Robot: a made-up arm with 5 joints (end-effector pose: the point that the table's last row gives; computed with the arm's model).
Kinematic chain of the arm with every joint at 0, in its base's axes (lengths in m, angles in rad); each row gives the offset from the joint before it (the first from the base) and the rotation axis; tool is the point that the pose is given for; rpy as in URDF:
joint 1: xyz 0 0 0.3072 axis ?
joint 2: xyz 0 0 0 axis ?
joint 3: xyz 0.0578 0 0.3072 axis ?
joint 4: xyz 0.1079 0 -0.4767 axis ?
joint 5: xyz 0.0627 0 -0.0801 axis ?
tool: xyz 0 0 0 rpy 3.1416 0 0
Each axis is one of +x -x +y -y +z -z.
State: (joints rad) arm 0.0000 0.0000 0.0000 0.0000 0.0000
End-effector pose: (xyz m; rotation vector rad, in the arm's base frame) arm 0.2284 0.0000 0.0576 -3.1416 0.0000 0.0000
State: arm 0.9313 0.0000 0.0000 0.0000 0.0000
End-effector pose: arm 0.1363 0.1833 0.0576 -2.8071 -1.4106 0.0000
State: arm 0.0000 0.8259 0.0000 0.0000 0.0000
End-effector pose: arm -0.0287 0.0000 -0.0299 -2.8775 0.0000 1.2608
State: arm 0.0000 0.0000 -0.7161 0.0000 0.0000
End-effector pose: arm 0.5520 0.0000 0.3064 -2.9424 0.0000 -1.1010
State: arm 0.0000 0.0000 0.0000 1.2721 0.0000
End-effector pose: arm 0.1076 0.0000 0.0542 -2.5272 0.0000 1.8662
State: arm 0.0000 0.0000 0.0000 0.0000 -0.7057
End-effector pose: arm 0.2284 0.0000 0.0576 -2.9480 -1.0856 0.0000
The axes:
joint 1: +z
joint 2: +y
joint 3: +y
joint 4: +y
joint 5: -z

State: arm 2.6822 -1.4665 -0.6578 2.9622 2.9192
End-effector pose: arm -0.0284 0.0141 0.6389 2.6267 -0.3127 1.1102
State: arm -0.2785 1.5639 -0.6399 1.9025 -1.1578
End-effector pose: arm -0.0887 0.0254 -0.0651 -0.3226 -0.1517 1.6896
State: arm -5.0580 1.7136 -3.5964 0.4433 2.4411
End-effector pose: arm 0.2724 0.7565 0.5070 -1.4097 0.9810 0.3905
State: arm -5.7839 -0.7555 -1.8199 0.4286 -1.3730
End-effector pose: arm 0.0256 0.0139 1.1269 0.7252 0.9850 2.0412
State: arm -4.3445 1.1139 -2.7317 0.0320 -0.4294
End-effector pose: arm -0.3062 0.7945 0.5849 -0.6435 -1.5801 -1.2617
